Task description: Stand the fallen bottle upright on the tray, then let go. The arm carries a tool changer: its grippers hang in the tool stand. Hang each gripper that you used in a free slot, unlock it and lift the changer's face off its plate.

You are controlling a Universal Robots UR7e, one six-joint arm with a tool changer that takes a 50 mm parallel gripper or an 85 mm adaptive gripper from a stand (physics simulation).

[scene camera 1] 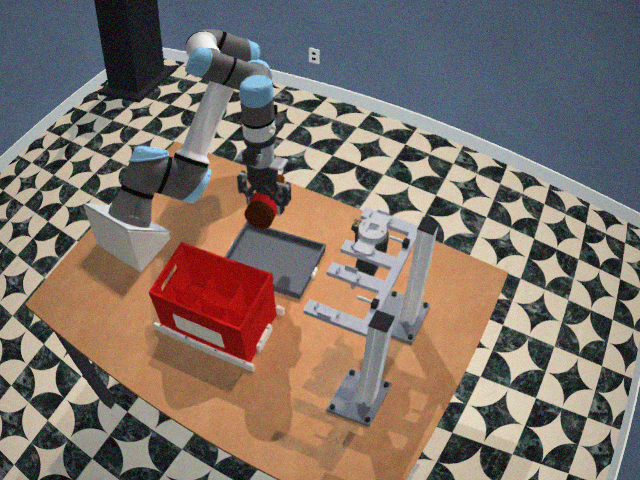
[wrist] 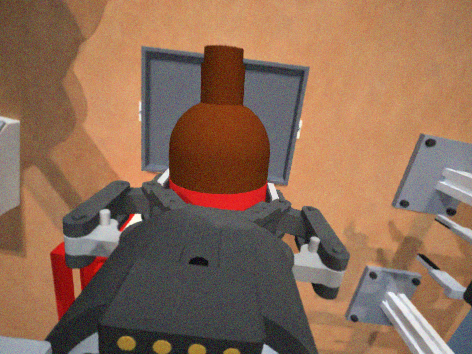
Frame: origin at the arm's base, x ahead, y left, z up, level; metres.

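Seen in the pictures: arm's base, origin of its link: [scene camera 1: 128, 219].
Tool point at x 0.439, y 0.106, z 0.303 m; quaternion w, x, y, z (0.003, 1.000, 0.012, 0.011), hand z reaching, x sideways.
Note:
Offsets run from my tool point to a thing's top centre.
My gripper [scene camera 1: 264, 197] [wrist: 218, 192], the adaptive one with linked fingers, is shut on the brown bottle {dy +0.026, dx +0.001, dz -0.127 m} [scene camera 1: 260, 213] [wrist: 219, 145] around its red band. The bottle is off the table and not upright; its round base faces scene camera 1, and its neck points away behind the gripper. The grey tray [scene camera 1: 281, 260] [wrist: 162, 100] lies lower, on the table, and shows behind the bottle in the wrist view. The tool stand [scene camera 1: 417, 279] [wrist: 417, 325] is at the right. Another gripper [scene camera 1: 372, 238] hangs in its far slot, and the slot nearer scene camera 1 is free.
A red crate {dy -0.232, dx -0.045, dz -0.248 m} [scene camera 1: 199, 320] [wrist: 62, 282] with compartments stands beside the tray, between white rails. The stand's two posts rise from bolted foot plates, and its slot arms reach toward the tray. A white angled mount [scene camera 1: 116, 240] carries the arm at the table's left.

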